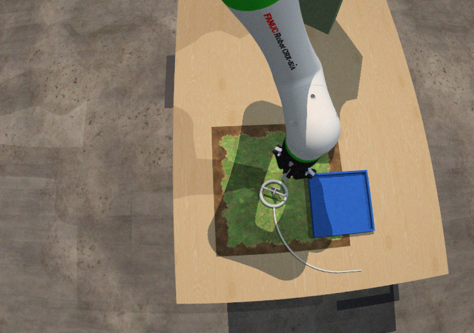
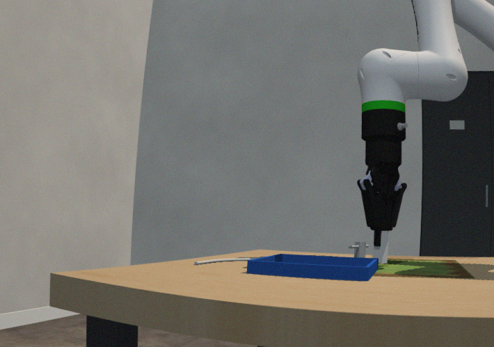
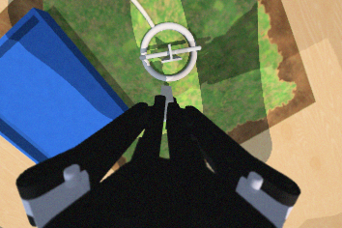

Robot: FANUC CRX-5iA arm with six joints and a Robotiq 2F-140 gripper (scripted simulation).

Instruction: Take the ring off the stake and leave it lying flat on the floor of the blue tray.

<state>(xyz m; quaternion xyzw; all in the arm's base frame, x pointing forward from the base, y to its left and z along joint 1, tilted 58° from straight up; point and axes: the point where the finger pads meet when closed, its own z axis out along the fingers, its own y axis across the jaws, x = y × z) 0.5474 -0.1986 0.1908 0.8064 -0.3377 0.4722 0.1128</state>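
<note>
The green mat lies 50 mm below my hand, 30 mm to the right of it and 20 mm ahead of it. Also, from my hand: grey stake 60 mm to the right, 30 mm ahead, 20 mm below; then blue tray 150 mm ahead, 110 mm to the left, 30 mm below; then ring 60 mm to the right, 30 mm below, 30 mm ahead.
</note>
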